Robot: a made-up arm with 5 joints.
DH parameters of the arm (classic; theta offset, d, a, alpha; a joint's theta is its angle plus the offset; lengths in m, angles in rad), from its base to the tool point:
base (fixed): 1.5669 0 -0.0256 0
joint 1: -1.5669 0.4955 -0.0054 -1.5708
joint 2: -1.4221 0 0.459 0
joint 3: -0.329 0 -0.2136 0
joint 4: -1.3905 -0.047 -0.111 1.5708
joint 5: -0.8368 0 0.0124 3.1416
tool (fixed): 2.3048 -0.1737 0 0
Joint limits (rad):
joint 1: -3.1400..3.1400
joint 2: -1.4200..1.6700
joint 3: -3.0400..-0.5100
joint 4: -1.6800..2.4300
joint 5: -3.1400..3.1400
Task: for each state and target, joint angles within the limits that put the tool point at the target. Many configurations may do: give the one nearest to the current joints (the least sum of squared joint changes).
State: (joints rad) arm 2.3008 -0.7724 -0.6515 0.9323 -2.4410
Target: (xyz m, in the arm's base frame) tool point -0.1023 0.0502 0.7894
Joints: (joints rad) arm 2.8616 -0.8140 -0.6616 0.9340 -2.4990
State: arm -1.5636 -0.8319 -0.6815 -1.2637 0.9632
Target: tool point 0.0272 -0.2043 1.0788
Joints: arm -1.1668 -0.3611 -0.7812 -1.1236 0.9875
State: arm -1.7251 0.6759 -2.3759 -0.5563 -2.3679
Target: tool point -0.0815 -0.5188 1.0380
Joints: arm -1.6419 0.8216 -2.6101 -1.0825 -2.3711
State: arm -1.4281 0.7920 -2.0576 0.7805 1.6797
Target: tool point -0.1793 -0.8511 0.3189
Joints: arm -1.7407 1.5054 -2.5872 0.4207 1.7661
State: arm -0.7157 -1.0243 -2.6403 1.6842 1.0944
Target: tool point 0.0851 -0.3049 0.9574
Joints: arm -1.1233 -0.1459 -2.0061 1.9068 1.0764
